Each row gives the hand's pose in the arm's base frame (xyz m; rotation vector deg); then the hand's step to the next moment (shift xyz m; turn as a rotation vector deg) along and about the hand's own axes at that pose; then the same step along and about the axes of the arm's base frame.
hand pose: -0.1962 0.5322 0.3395 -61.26 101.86 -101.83
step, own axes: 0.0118 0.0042 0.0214 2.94 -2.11 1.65
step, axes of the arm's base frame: 0.0077 -0.0233 -0.0036 -0.12 -3.06 2.54
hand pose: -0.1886 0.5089 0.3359 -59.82 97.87 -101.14
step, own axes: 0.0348 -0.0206 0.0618 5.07 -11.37 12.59
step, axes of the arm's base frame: 0.0309 -0.0630 0.0231 8.74 -10.44 11.32
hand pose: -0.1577 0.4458 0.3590 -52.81 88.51 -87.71
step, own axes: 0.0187 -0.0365 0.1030 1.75 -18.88 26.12
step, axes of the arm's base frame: 0.0828 -0.0639 0.0368 22.17 -13.73 19.02
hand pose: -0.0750 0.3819 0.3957 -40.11 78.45 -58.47
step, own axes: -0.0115 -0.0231 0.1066 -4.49 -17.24 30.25
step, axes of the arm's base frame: 0.1015 -0.0163 0.0381 27.06 -8.12 20.84
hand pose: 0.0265 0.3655 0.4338 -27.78 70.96 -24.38
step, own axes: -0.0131 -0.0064 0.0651 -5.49 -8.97 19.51
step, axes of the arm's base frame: 0.0587 0.0097 0.0302 16.84 -2.03 14.27
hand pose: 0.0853 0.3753 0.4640 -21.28 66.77 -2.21
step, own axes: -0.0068 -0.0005 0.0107 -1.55 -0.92 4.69
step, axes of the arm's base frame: 0.0070 0.0039 0.0098 3.76 0.72 3.26
